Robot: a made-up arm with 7 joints. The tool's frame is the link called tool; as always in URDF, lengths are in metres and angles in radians. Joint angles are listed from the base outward.
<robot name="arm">
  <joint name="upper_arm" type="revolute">
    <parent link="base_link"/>
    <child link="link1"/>
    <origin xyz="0 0 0.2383" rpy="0 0 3.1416"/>
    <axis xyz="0 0 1"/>
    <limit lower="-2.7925" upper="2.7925"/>
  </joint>
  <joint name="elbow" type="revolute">
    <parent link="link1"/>
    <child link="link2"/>
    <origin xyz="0 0.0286 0.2" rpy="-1.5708 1.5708 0"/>
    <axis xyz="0 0 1"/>
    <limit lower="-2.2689" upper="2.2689"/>
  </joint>
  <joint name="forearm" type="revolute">
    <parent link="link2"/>
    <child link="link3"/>
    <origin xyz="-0.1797 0 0.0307" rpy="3.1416 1.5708 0"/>
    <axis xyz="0 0 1"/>
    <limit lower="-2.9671" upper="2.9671"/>
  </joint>
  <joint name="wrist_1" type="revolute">
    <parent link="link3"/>
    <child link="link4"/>
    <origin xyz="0.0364 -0.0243 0.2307" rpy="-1.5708 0 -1.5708"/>
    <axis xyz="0 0 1"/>
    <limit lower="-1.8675" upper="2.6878"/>
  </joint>
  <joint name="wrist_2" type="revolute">
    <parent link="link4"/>
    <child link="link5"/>
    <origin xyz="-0.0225 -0.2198 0.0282" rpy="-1.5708 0 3.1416"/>
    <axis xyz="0 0 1"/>
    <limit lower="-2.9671" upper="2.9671"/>
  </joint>
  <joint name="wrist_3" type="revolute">
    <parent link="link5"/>
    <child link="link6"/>
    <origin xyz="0 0.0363 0.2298" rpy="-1.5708 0 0"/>
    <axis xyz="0 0 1"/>
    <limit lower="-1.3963" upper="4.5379"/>
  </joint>
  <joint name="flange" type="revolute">
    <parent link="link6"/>
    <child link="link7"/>
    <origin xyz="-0.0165 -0.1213 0.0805" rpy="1.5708 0 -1.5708"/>
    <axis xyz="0 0 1"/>
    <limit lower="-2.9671" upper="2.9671"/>
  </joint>
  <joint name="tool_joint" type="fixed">
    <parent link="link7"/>
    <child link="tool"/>
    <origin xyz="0 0 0"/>
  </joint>
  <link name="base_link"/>
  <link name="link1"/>
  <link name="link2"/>
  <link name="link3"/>
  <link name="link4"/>
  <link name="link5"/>
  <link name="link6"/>
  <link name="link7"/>
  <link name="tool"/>
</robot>
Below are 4 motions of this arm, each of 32 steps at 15 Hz.
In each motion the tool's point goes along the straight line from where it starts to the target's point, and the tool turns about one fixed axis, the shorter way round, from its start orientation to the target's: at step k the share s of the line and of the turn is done. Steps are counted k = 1, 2, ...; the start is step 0. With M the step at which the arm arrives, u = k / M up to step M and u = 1 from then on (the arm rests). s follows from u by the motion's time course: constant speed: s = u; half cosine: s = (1 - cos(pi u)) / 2; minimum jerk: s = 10 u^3 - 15 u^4 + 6 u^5.
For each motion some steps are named. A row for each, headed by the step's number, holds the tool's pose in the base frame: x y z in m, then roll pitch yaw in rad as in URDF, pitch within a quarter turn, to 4 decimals.
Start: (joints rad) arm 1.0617 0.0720 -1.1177 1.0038 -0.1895 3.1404 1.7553
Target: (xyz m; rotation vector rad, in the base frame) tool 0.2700 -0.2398 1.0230 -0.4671 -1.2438 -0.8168
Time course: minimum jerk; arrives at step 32
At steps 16, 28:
16: 0.2824 -0.1854 1.0516 0.5658 -0.7317 -1.4844
28: 0.2704 -0.2381 1.0239 0.3987 -1.2451 -1.2549

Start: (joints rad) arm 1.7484 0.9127 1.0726 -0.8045 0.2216 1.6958 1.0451
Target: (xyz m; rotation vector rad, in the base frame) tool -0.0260 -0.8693 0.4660 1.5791 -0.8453 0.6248
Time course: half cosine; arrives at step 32
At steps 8, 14, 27, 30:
8: 0.4448 -0.5465 0.6983 1.4791 -0.5422 0.8672
14: 0.3036 -0.6433 0.6287 1.5211 -0.6788 0.5774
27: 0.0066 -0.8470 0.4821 1.8115 -0.8898 -0.1913
30: -0.0207 -0.8657 0.4686 1.8522 -0.8997 -0.2743

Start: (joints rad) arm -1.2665 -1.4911 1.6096 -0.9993 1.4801 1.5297 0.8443
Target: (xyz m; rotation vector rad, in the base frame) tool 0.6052 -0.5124 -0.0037 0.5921 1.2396 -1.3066
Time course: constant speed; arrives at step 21
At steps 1, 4, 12, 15, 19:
1: -0.1089 -0.8052 0.3983 1.4474 0.7687 -0.7425
4: -0.0017 -0.7613 0.3380 1.2681 0.8893 -0.7721
12: 0.2839 -0.6442 0.1772 0.5318 1.1564 -1.1346
15: 0.3910 -0.6002 0.1169 0.0971 1.2003 -1.4342
19: 0.5338 -0.5417 0.0365 -0.5146 1.1738 -1.8663

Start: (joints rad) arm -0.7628 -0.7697 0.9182 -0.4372 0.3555 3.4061 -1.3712
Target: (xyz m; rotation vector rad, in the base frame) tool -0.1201 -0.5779 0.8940 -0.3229 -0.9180 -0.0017
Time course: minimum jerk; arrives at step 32
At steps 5, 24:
5: 0.2376 -0.4498 0.9683 -1.9214 -0.4260 1.8803
24: -0.0819 -0.5642 0.9019 -0.6463 -0.9459 0.4315

